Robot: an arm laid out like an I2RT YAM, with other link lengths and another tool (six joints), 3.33 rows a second.
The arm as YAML. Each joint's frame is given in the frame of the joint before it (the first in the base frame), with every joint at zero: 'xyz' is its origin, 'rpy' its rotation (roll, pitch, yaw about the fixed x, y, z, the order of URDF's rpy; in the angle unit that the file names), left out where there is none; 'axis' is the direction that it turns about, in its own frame. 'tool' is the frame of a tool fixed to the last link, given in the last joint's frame.
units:
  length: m
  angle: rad
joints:
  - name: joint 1
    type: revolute
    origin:
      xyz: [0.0, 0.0, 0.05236]
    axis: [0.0, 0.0, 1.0]
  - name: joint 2
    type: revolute
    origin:
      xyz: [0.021, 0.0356, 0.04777]
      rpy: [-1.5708, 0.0, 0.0]
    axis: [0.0, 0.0, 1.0]
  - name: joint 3
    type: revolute
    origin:
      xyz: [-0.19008, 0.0, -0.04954]
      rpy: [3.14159, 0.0, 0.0]
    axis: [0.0, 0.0, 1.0]
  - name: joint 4
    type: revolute
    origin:
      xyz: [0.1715, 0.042, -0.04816]
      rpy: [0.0, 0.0, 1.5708]
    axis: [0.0, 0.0, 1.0]
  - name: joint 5
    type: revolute
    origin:
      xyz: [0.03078, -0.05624, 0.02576]
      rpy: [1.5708, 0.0, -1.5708]
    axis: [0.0, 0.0, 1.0]
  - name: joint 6
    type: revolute
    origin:
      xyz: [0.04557, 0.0, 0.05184]
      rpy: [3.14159, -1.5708, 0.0]
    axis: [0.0, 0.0, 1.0]
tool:
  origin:
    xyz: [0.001, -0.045, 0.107]
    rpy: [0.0, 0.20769, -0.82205]
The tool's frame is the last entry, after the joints.
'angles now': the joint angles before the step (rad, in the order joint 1, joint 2, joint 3, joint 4, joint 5, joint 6). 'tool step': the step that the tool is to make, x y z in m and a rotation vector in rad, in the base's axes. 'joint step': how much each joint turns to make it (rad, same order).
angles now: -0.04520 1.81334 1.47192 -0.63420 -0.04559 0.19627
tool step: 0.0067 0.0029 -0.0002 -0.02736 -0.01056 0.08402
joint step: -0.00013 0.00985 -0.00007 0.01677 -0.02525 -0.08479
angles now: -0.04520 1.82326 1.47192 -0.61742 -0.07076 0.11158
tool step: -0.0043 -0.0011 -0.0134 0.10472 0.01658 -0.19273
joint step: -0.00048 0.03575 0.00025 0.02710 0.02245 0.21774
